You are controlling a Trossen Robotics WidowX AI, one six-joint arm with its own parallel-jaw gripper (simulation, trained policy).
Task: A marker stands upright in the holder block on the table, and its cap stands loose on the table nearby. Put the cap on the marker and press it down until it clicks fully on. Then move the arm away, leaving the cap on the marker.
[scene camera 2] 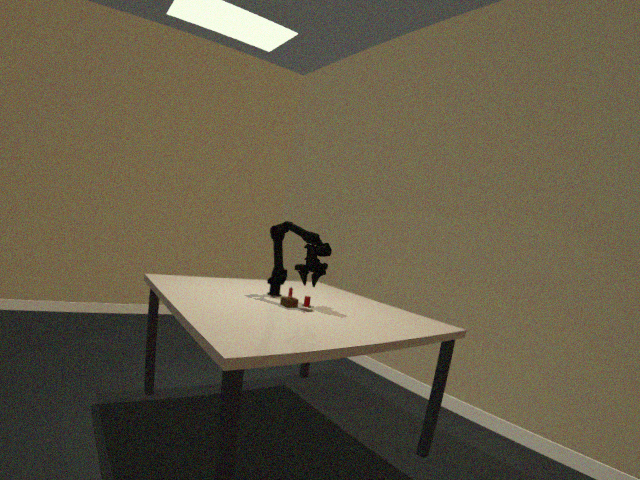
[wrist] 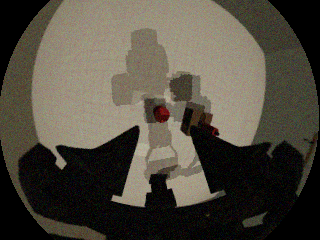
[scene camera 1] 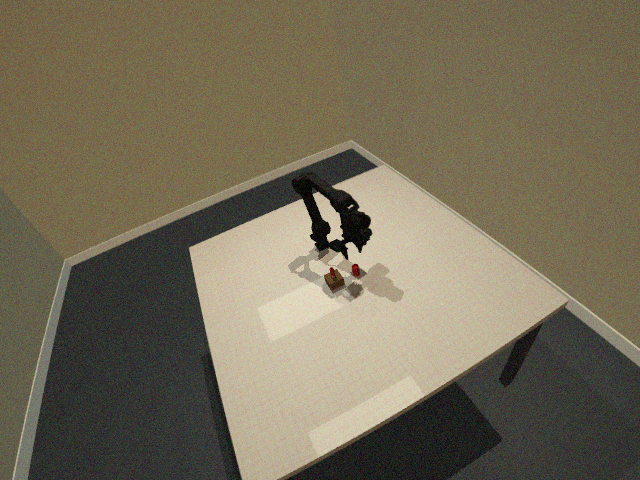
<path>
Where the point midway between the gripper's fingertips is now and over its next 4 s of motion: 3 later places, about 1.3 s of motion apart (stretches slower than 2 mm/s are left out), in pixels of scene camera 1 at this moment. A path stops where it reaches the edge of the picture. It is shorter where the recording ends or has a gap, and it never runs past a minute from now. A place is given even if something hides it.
My gripper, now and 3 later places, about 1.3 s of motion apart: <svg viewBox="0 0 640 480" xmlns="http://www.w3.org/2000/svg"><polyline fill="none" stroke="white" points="353,256 356,262 353,266 333,260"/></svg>
</path>
